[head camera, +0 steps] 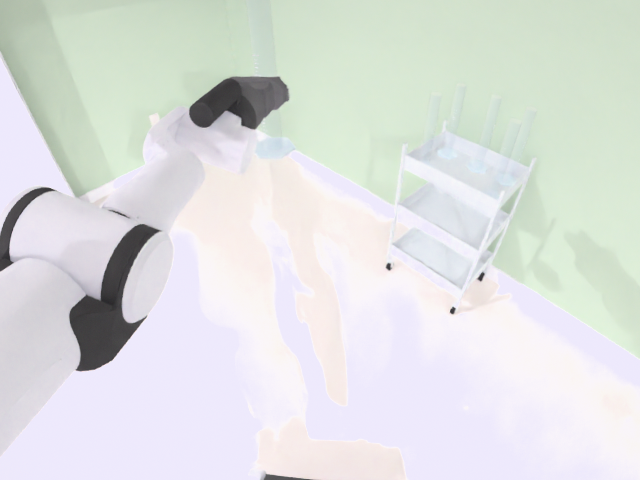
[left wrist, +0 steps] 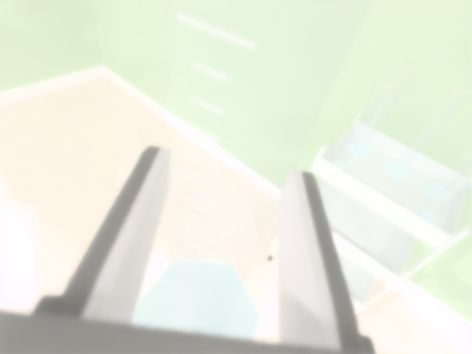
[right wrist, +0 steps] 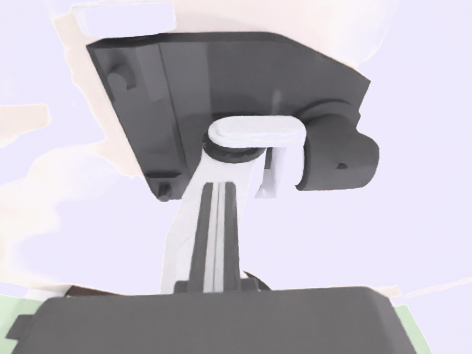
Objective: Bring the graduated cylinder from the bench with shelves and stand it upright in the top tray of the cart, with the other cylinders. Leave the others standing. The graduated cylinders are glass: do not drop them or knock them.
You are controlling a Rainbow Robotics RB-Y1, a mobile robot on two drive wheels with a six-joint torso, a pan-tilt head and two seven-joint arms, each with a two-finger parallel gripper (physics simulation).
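Places are measured from the robot's base along level axes (x down, y ahead, z right), in millimetres.
Where they show: left gripper, fingertip midpoint: (head camera: 266,80) (left wrist: 228,177); right gripper, fingertip midpoint: (right wrist: 220,192).
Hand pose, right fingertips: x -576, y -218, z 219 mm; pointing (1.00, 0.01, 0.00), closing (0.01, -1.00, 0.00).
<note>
Things, the pixels of their top centre, and the offset from my right fingertips. "*": a spot on its surface instead.
- clear graduated cylinder at a spot on its surface: (left wrist: 200,295) * dx -622, dy +754, dz -392 mm
- cart at a spot on its surface: (left wrist: 382,200) (head camera: 451,181) * dx -137, dy +1253, dz +178 mm
My left gripper (head camera: 272,94) (left wrist: 228,177) is shut on the clear graduated cylinder (head camera: 263,41) (left wrist: 200,295), which is upright with its pale blue hexagonal base hanging below the fingers. Its top runs out of the head view. Gripper and cylinder are left of the cart (head camera: 449,180) (left wrist: 382,200) in the head view, apart from it. Several other glass cylinders (head camera: 490,121) (left wrist: 377,107) stand upright in the cart's top tray; some of their bases are hidden by the tray wall. My right gripper (right wrist: 220,192) is shut and empty. The bench with shelves does not show.
The white cart has two lower trays and small black wheels, and stands close to the green wall (head camera: 351,67). A room corner is behind the left gripper in the head view. The robot's own dark base (right wrist: 260,65) lies beyond the right fingers in the right wrist view.
</note>
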